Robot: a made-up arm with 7 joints. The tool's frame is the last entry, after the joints.
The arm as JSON. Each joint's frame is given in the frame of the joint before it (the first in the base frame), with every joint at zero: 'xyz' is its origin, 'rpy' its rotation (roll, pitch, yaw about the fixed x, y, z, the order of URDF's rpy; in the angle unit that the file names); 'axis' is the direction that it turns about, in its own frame. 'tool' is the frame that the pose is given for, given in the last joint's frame.
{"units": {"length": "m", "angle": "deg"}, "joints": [
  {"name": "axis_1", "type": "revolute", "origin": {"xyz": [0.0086, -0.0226, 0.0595], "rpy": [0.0, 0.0, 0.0]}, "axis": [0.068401, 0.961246, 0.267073]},
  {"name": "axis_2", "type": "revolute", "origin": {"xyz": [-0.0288, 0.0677, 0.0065], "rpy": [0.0, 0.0, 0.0]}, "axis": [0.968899, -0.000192, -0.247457]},
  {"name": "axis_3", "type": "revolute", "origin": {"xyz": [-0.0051, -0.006, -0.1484], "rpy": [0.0, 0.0, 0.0]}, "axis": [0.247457, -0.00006, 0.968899]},
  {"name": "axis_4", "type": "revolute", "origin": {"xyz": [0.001, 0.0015, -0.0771], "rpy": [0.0, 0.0, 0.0]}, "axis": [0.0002, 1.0, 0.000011]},
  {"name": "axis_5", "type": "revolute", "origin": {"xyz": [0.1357, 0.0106, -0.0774], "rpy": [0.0, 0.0, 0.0]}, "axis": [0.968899, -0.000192, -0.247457]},
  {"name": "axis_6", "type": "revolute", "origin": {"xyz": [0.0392, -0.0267, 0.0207], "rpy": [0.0, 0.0, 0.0]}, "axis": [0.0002, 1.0, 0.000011]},
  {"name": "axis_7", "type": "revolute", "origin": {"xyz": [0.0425, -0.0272, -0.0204], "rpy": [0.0, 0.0, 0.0]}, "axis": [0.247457, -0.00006, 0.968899]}
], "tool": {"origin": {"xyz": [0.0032, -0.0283, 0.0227], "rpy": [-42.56, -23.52, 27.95]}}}
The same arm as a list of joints. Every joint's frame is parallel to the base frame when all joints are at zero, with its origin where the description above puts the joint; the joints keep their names.
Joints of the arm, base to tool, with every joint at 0 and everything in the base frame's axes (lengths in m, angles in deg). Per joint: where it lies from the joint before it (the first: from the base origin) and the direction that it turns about. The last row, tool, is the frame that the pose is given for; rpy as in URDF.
axis_1: offset 0.0086 -0.0226 0.0595 axis 0.068403 0.961235 0.26711
axis_2: offset -0.0288 0.0677 0.0065 axis 0.968889 -0.0002 -0.247497
axis_3: offset -0.0051 -0.0060 -0.1484 axis 0.247497 -0.0001 0.968889
axis_4: offset 0.0010 0.0015 -0.0771 axis 0.0002 1 0
axis_5: offset 0.1357 0.0106 -0.0774 axis 0.968889 -0.0002 -0.247497
axis_6: offset 0.0392 -0.0267 0.0207 axis 0.0002 1 0
axis_7: offset 0.0425 -0.0272 -0.0204 axis 0.247497 -0.0001 0.968889
tool: offset 0.0032 -0.0283 0.0227 rpy -42.56 -23.52 27.95

